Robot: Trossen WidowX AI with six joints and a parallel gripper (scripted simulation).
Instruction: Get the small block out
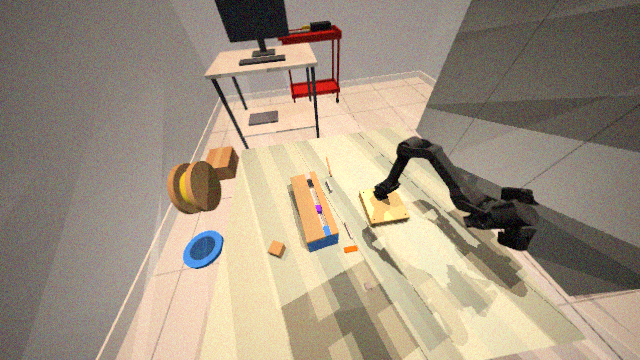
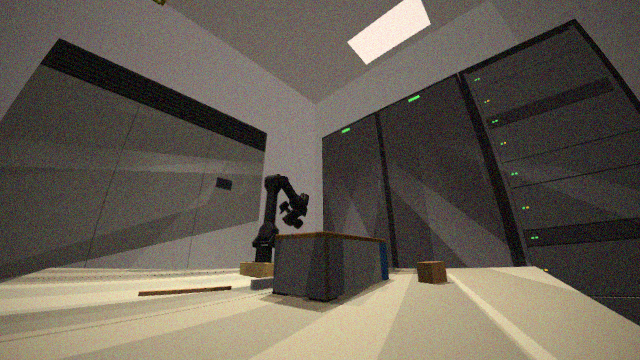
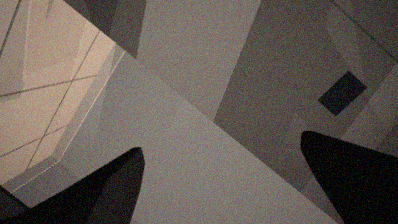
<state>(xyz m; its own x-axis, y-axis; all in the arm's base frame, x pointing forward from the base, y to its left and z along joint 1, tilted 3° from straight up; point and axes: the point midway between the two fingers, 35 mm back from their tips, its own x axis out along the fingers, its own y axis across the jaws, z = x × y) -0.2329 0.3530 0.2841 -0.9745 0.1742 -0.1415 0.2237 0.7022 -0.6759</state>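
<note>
Now: gripper tip 610 mm short of the long box, 400 mm to the left of it and 240 mm above it. Round my gripper tip: thin rod (720 mm to the right, 460 mm ahead, 300 mm below); then purple block (630 mm ahead, 370 mm to the right, 220 mm below); then orange flat piece (530 mm ahead, 300 mm below, 160 mm to the right).
</note>
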